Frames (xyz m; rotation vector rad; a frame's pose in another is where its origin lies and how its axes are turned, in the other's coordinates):
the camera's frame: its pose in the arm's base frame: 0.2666 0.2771 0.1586 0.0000 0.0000 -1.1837
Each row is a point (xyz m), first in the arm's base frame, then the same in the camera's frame.
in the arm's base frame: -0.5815 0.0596 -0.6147
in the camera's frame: -0.1188 -0.8675 -0.7733
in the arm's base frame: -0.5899 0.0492 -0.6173
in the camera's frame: -0.1123 -0.8792 -0.7759
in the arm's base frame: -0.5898 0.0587 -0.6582
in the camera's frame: -0.1211 -0.8755 -0.8168
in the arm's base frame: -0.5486 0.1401 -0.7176
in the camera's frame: -0.1809 -0.8066 -0.8762
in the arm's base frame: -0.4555 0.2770 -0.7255
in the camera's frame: -0.2725 -0.6687 -0.8841
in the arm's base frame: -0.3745 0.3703 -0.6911
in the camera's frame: -0.3283 -0.5585 -0.8497
